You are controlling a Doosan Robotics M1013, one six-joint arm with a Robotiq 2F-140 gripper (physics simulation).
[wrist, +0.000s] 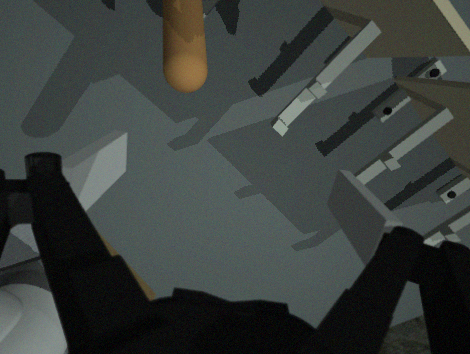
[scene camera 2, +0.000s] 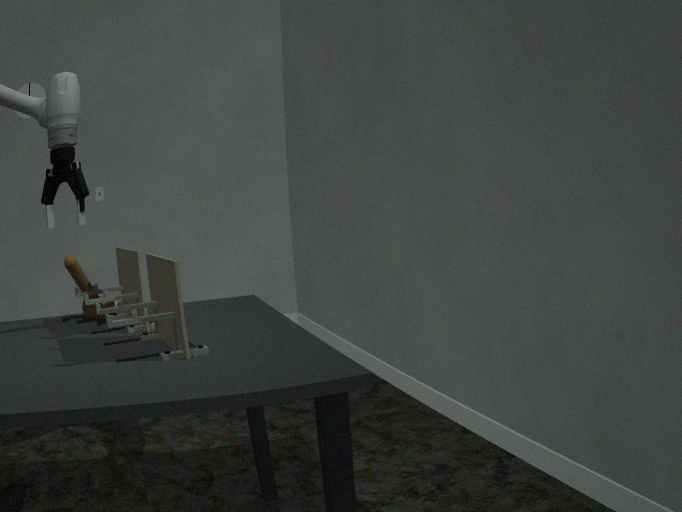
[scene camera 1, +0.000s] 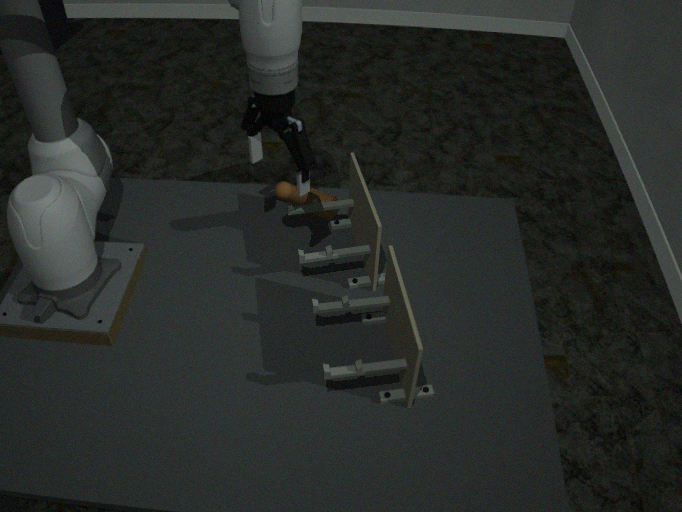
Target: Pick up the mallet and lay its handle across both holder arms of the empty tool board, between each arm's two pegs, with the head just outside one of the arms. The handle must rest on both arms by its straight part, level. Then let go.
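Frame: origin at the arm's base, x back, y down, z right, level; metres.
Where they show: gripper, fingertip midpoint: [wrist: 231, 170] [scene camera 2: 65, 227] [scene camera 1: 279, 176]; arm's base, origin of the base link: [scene camera 1: 70, 283].
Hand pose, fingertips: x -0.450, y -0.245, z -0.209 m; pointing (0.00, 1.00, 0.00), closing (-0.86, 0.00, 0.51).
Things, the pixels of their centre, and the offset from my fingertips. Level surfaces: height alone.
- orange-brown mallet, body centre: [scene camera 1: 302, 197] [scene camera 2: 85, 286] dy +0.184, dx +0.004, dz -0.152 m
- far tool board, body centre: [wrist: 297, 8] [scene camera 1: 339, 224] [scene camera 2: 113, 289] dy +0.187, dx -0.108, dz -0.089 m
- grey table, its level: dy +0.290 m
The orange-brown mallet [scene camera 1: 283, 191] [scene camera 2: 77, 272] [wrist: 185, 65] leans steeply by the far arm of the far tool board [scene camera 1: 366, 220], its head low and its handle end up. The arm and shadow partly hide the head. The near tool board [scene camera 1: 403, 325] [scene camera 2: 163, 292] [wrist: 440, 92] has nothing on its two arms, its far holder arm [scene camera 1: 352, 305] and near holder arm [scene camera 1: 366, 369], each with a mid peg and an end peg. My gripper [scene camera 1: 279, 176] [scene camera 2: 66, 225] [wrist: 231, 170] is open and empty, well above the mallet; in the wrist view the handle end lies ahead of the fingers, nearer the left one.
The far board's near holder arm [scene camera 1: 334, 255] [wrist: 350, 55] sticks out between the mallet and the near board. Both boards stand upright on small feet on the grey table [scene camera 1: 192, 413] [scene camera 2: 264, 352]. The robot's base plate [scene camera 1: 82, 330] is at the left of scene camera 1.
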